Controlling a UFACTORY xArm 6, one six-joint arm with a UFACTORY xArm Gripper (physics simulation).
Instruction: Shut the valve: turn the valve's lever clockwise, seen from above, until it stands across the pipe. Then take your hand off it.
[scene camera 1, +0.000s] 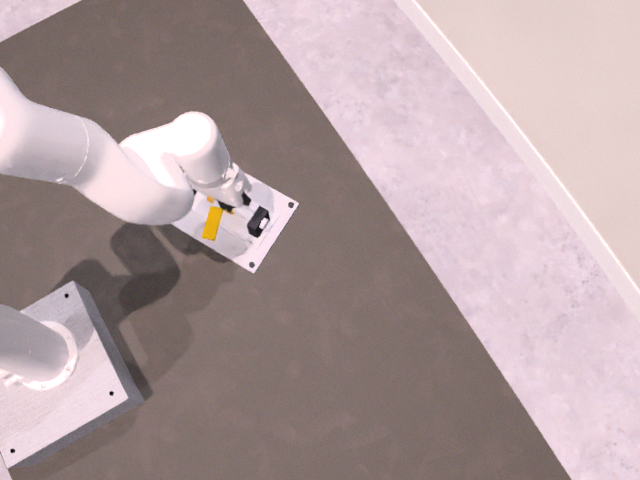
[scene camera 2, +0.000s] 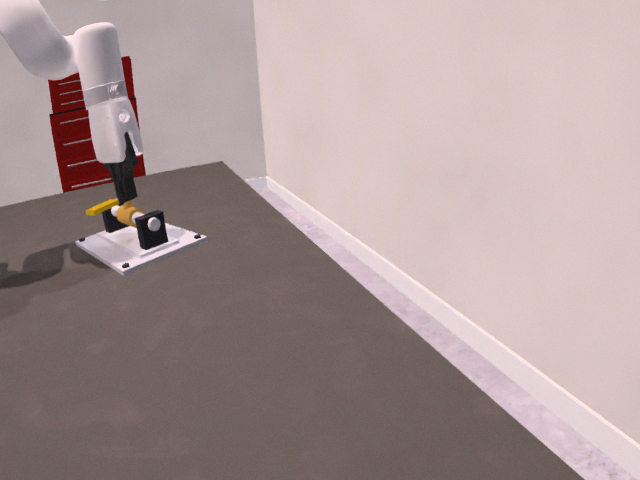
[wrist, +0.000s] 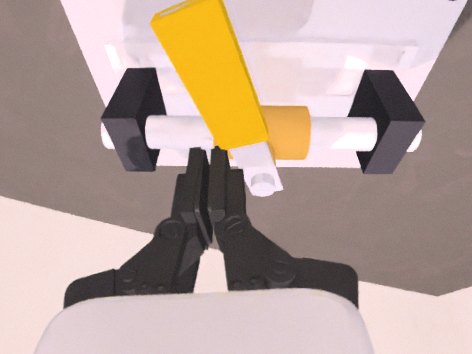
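Note:
The valve's yellow lever (scene camera 1: 212, 223) (scene camera 2: 102, 206) (wrist: 212, 75) stands steeply across the white pipe (scene camera 2: 154, 223) (wrist: 342, 133), slanted and short of square to it in the wrist view. Its grey end is at the pivot. The orange valve body (scene camera 2: 129, 215) (wrist: 290, 132) is partly hidden under the lever in the wrist view. My gripper (scene camera 1: 227, 207) (scene camera 2: 127, 200) (wrist: 213, 165) is shut and empty, pointing down over the pipe. Its fingertips are at the left side of the lever near the handle's inner end in the wrist view; whether they touch it is unclear.
Black blocks (scene camera 1: 258, 222) (scene camera 2: 151, 230) (wrist: 392, 122) hold the pipe on a white base plate (scene camera 1: 276, 227) (scene camera 2: 111, 253) (wrist: 350, 25). The robot's grey pedestal (scene camera 1: 93, 372) is at the lower left. A red tool cabinet (scene camera 2: 77, 131) stands behind the table (scene camera 1: 361, 335) (scene camera 2: 310, 361).

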